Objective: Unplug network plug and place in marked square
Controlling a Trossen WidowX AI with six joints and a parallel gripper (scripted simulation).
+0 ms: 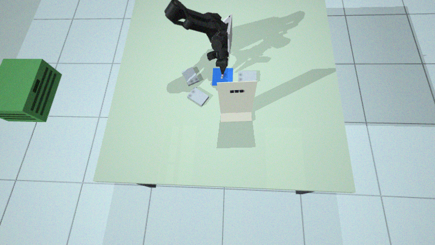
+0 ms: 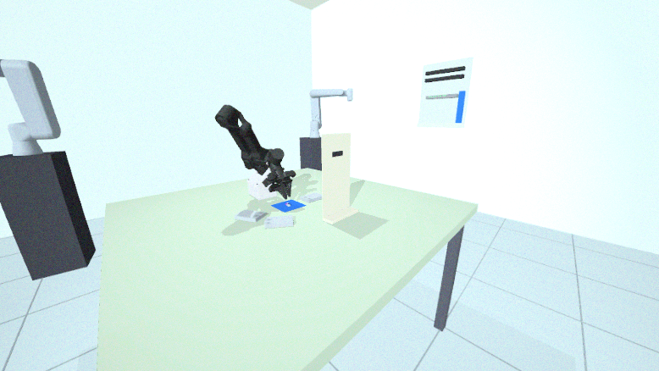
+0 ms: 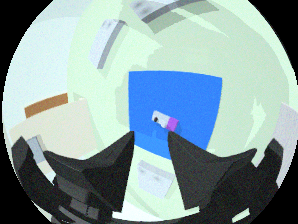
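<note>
My gripper tip is now 30 mm above the blue marked square. Also, from my gripper tip: upright cream panel 230 mm ahead, 120 mm above, 110 mm to the left.
</note>
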